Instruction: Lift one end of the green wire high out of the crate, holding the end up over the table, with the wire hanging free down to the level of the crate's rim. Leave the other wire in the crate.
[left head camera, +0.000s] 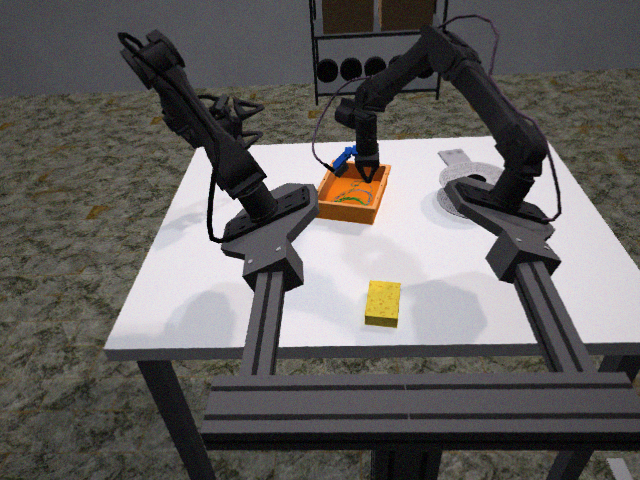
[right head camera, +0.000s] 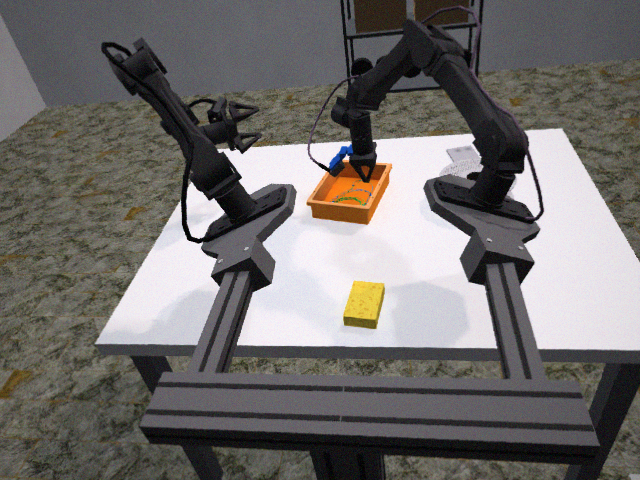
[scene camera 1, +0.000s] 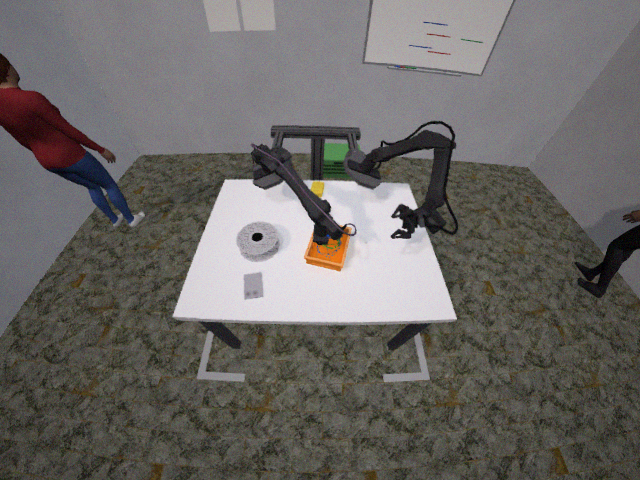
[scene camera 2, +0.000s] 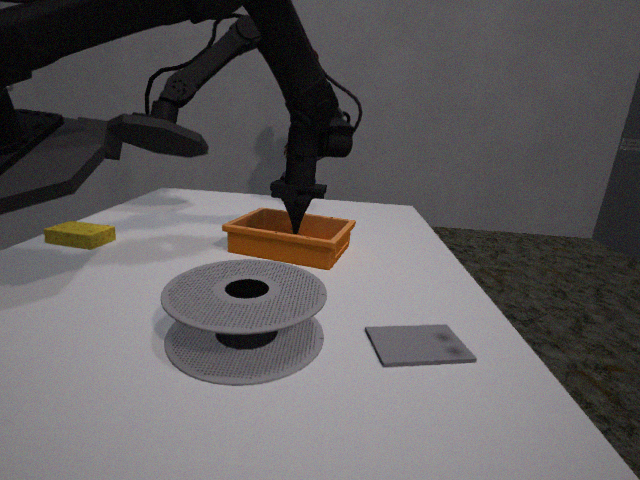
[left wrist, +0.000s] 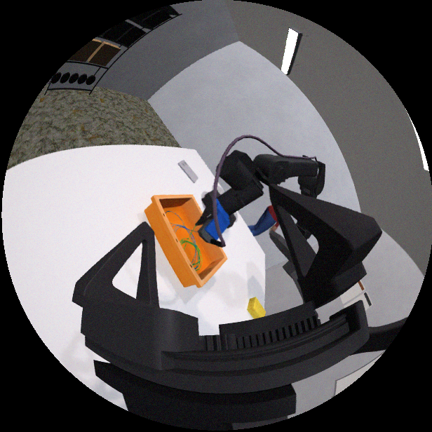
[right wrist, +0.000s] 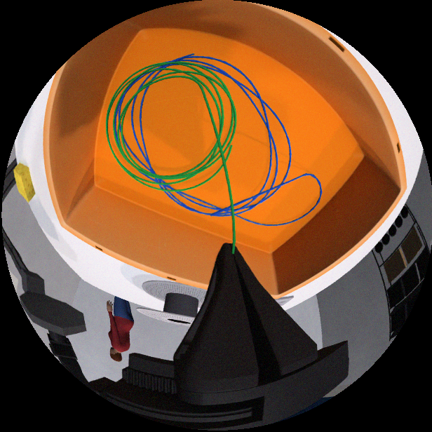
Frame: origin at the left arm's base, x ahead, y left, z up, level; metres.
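Where they show: left gripper, fingertip midpoint: (left head camera: 263, 120) (right head camera: 260, 121) (scene camera 1: 391, 227); right gripper, fingertip midpoint: (left head camera: 367, 182) (right head camera: 366, 182) (scene camera 1: 319, 244) (scene camera 2: 295, 233); left arm's base, origin of the base link: (left head camera: 267, 215) (right head camera: 246, 216) (scene camera 1: 363, 170); right arm's base, origin of the base link: (left head camera: 501, 205) (right head camera: 482, 203).
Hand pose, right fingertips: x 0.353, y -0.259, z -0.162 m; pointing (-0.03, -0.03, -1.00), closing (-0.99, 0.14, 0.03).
Observation:
Each offset is from my right fingertips to the top centre of the thing.
The orange crate @(0.008 m back, 0.045 m left, 0.011 m up) (left head camera: 343, 212) (right head camera: 338, 211) (scene camera 2: 279, 252) (left wrist: 172, 252) stands on the table. The green wire (right wrist: 233, 235) (left head camera: 353, 198) lies coiled on its floor, with one end rising to my right fingertips. The blue wire (right wrist: 290, 150) lies looped in the crate, partly under the green coil. My right gripper (right wrist: 225, 248) (left head camera: 368, 180) (right head camera: 366, 180) (scene camera 2: 295, 232) points down at the crate, fingertips about at rim level, shut on the green wire's end. My left gripper (left head camera: 262, 120) (right head camera: 258, 121) (scene camera 1: 393, 223) is open and empty, raised to one side of the crate.
A grey spool @(0.052 m back, 0.294 m right, 0.017 m up) (scene camera 1: 258, 240) (scene camera 2: 242, 310) and a flat grey plate @(0.169 m ahead, 0.307 m right, 0.042 m down) (scene camera 1: 253, 285) (scene camera 2: 419, 344) lie on the table on the right arm's side. A yellow sponge @(0.444 m back, 0.025 m left, 0.018 m down) (left head camera: 382, 303) (right head camera: 364, 303) lies near the arm mounts. A person in red (scene camera 1: 43, 124) stands beyond the table.

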